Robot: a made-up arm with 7 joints. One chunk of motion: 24 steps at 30 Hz.
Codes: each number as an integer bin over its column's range. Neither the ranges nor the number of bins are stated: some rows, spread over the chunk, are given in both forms.
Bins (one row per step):
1: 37 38 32 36 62 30 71
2: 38 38 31 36 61 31 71
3: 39 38 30 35 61 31 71
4: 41 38 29 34 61 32 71
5: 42 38 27 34 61 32 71
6: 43 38 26 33 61 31 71
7: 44 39 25 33 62 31 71
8: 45 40 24 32 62 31 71
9: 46 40 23 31 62 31 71
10: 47 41 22 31 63 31 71
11: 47 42 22 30 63 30 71
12: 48 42 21 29 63 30 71
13: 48 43 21 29 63 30 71
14: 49 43 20 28 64 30 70
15: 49 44 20 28 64 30 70
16: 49 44 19 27 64 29 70
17: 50 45 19 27 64 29 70
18: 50 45 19 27 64 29 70
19: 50 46 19 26 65 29 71
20: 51 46 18 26 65 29 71
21: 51 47 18 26 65 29 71
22: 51 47 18 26 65 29 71
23: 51 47 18 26 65 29 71
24: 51 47 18 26 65 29 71
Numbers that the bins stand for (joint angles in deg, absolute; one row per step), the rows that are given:
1: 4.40 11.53 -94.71 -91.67 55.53 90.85 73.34
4: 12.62 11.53 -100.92 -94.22 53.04 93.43 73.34
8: 20.84 14.45 -111.28 -96.76 55.53 92.14 73.34
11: 24.95 17.38 -115.43 -99.31 58.03 90.85 73.34
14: 29.06 18.85 -119.57 -101.86 60.52 90.85 69.90
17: 31.11 21.78 -121.64 -103.13 60.52 89.56 69.90
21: 33.17 24.70 -123.71 -104.40 63.02 89.56 73.34
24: 33.17 24.70 -123.71 -104.40 63.02 89.56 73.34
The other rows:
2: 6.46 11.53 -96.78 -91.67 53.04 92.14 73.34
3: 8.51 11.53 -98.85 -92.94 53.04 92.14 73.34
5: 14.68 11.53 -105.07 -94.22 53.04 93.43 73.34
6: 16.73 11.53 -107.14 -95.49 53.04 92.14 73.34
7: 18.78 12.99 -109.21 -95.49 55.53 92.14 73.34
9: 22.89 14.45 -113.35 -98.04 55.53 92.14 73.34
10: 24.95 15.92 -115.43 -98.04 58.03 92.14 73.34
12: 27.00 17.38 -117.50 -100.58 58.03 90.85 73.34
13: 27.00 18.85 -117.50 -100.58 58.03 90.85 73.34
15: 29.06 20.31 -119.57 -101.86 60.52 90.85 69.90
16: 29.06 20.31 -121.64 -103.13 60.52 89.56 69.90
18: 31.11 21.78 -121.64 -103.13 60.52 89.56 69.90
19: 31.11 23.24 -121.64 -104.40 63.02 89.56 73.34
20: 33.17 23.24 -123.71 -104.40 63.02 89.56 73.34
22: 33.17 24.70 -123.71 -104.40 63.02 89.56 73.34
23: 33.17 24.70 -123.71 -104.40 63.02 89.56 73.34

